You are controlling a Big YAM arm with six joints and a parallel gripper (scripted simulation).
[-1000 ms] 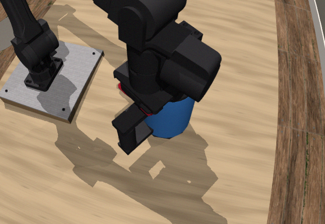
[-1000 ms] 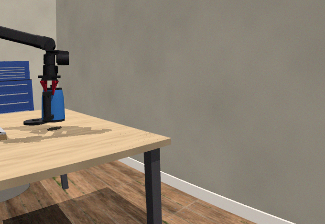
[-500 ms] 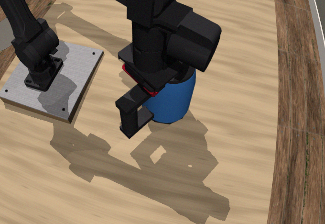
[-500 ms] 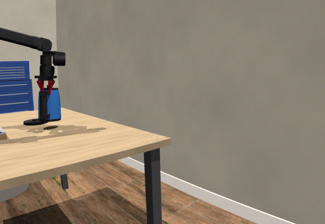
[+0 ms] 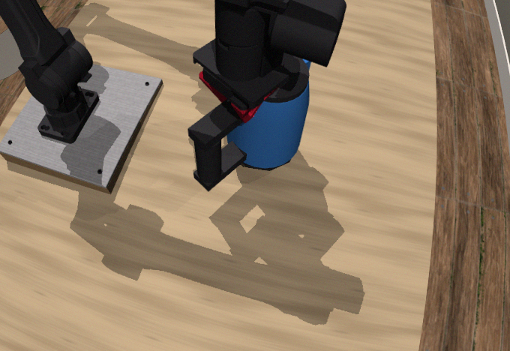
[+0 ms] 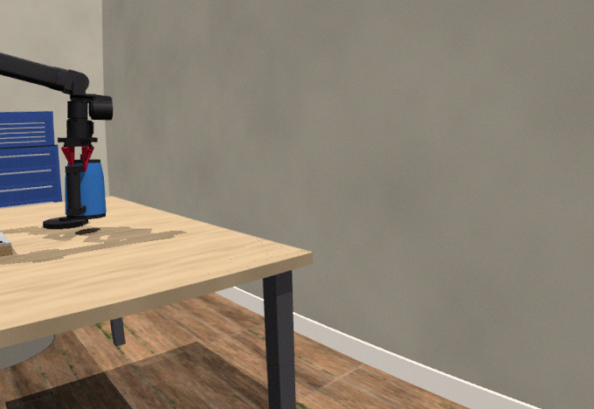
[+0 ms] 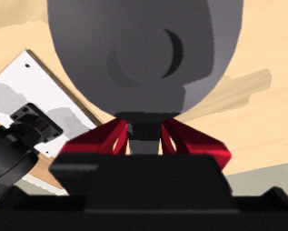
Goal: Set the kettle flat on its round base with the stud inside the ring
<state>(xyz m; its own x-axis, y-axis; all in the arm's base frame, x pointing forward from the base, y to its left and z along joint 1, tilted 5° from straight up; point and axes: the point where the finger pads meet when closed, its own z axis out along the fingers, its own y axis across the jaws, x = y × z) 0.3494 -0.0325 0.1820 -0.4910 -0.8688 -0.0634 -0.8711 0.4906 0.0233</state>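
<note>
The blue kettle is 60 mm below my hand, 30 mm to the left of it and 10 mm ahead of it. From my hand the other things lie so: black round base (220 mm to the left, 190 mm below).
</note>
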